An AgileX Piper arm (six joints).
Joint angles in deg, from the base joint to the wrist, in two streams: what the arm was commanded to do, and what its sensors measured. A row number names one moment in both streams.
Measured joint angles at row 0:
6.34, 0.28, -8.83, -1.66, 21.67, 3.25
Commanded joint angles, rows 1 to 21:
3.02, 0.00, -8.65, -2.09, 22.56, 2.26
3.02, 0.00, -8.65, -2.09, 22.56, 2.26
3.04, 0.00, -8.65, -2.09, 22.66, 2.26
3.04, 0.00, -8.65, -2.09, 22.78, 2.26
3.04, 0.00, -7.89, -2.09, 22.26, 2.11
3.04, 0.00, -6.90, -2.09, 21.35, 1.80
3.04, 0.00, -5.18, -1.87, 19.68, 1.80
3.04, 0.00, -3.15, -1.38, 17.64, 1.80
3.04, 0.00, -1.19, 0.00, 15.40, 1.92
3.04, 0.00, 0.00, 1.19, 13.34, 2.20
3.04, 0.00, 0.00, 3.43, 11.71, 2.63
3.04, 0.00, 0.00, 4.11, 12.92, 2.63
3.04, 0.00, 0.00, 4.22, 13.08, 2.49
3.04, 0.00, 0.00, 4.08, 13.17, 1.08
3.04, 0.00, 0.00, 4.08, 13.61, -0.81
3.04, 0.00, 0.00, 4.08, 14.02, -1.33
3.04, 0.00, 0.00, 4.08, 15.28, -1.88
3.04, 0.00, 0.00, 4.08, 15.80, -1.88
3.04, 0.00, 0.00, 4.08, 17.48, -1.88
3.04, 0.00, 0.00, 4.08, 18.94, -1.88
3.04, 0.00, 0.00, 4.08, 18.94, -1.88
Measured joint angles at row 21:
3.35, 0.28, -0.27, 3.84, 16.68, -1.30
